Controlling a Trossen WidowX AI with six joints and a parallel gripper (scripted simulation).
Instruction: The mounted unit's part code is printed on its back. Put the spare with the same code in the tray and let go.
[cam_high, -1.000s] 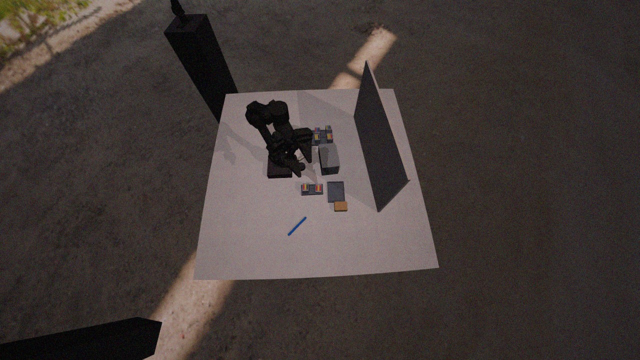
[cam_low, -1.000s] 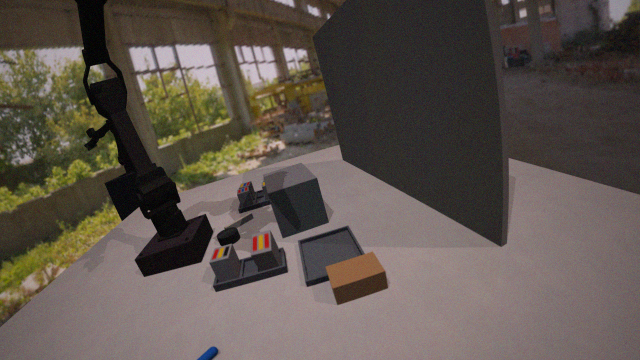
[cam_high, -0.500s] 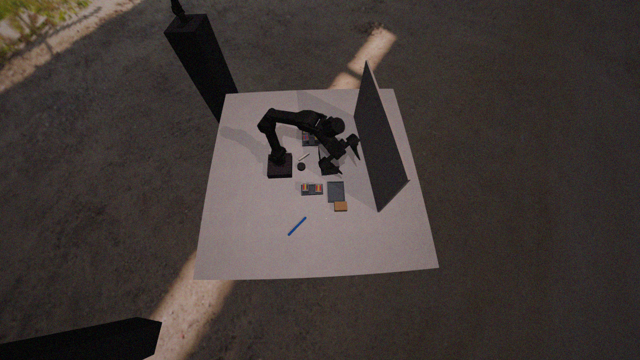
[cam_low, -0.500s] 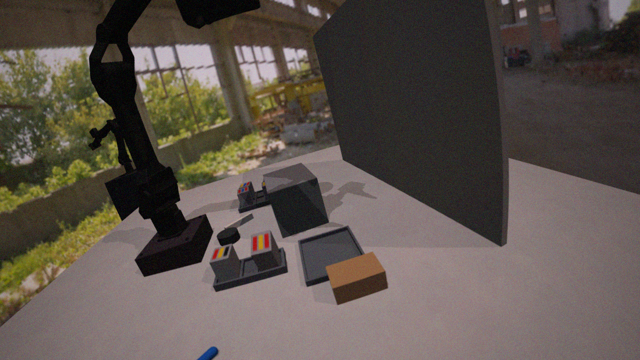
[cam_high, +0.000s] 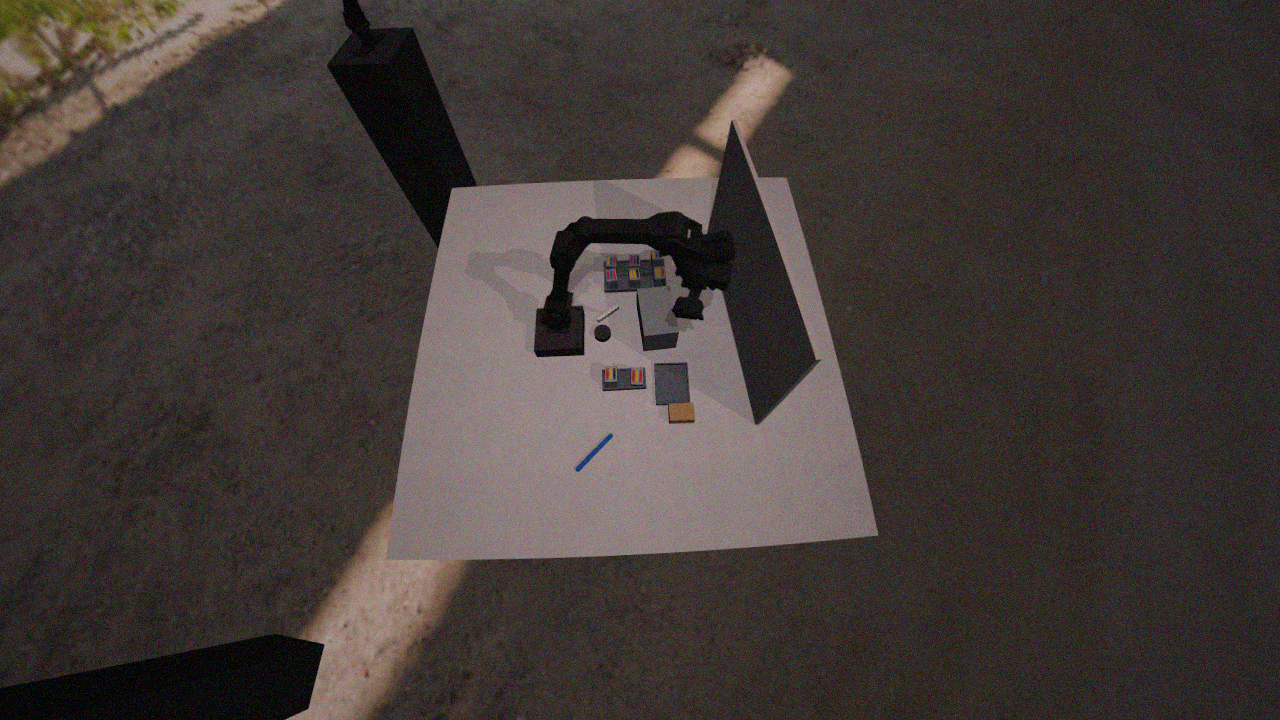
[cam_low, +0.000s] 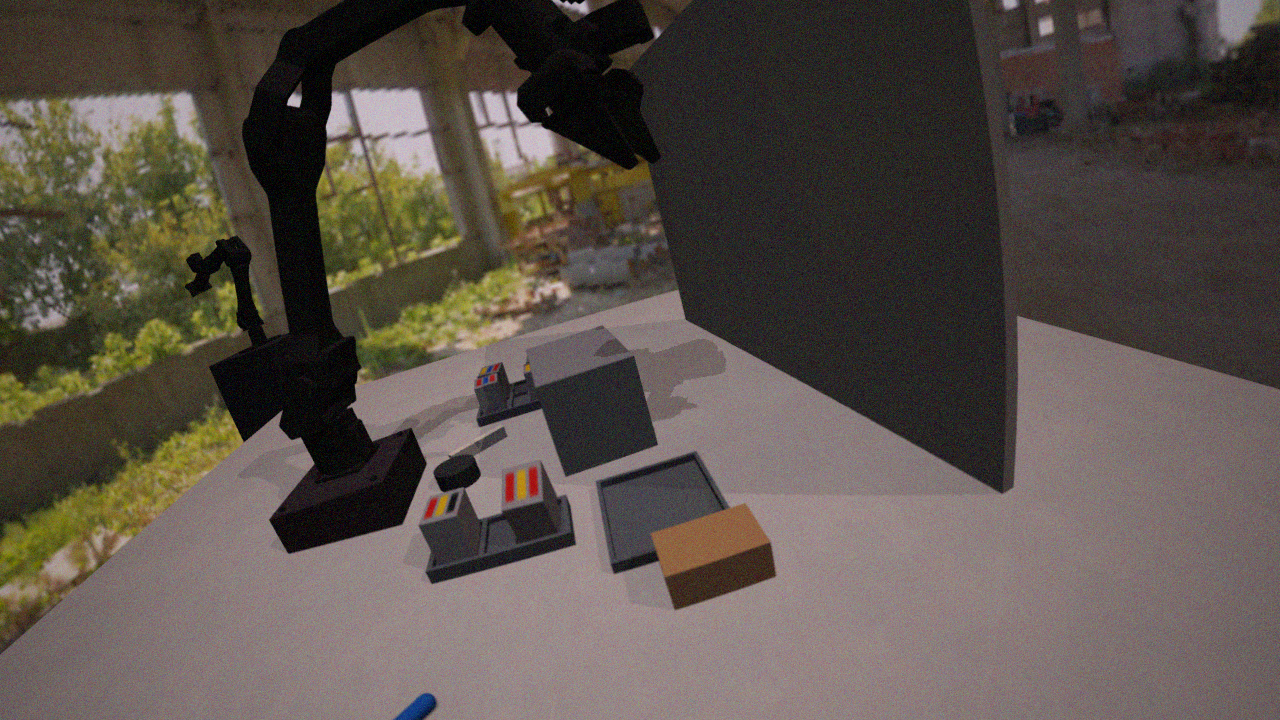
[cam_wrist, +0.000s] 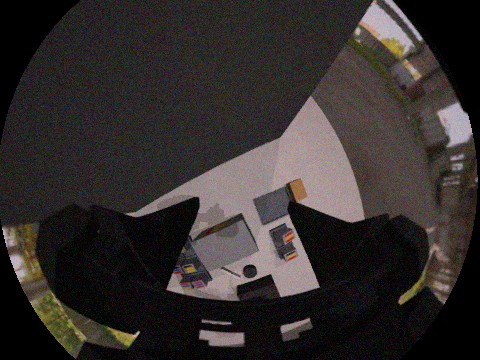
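My gripper tip is 240 mm to the right of the grey spare block, 230 mm above it and 120 mm past it. From my gripper tip the other things lie so: tray (270 mm below, 110 mm to the right, 60 mm behind); then grey mounted unit (220 mm below, 120 mm behind, 80 mm to the left); then grey wall panel (130 mm to the left, 110 mm ahead, 50 mm below).
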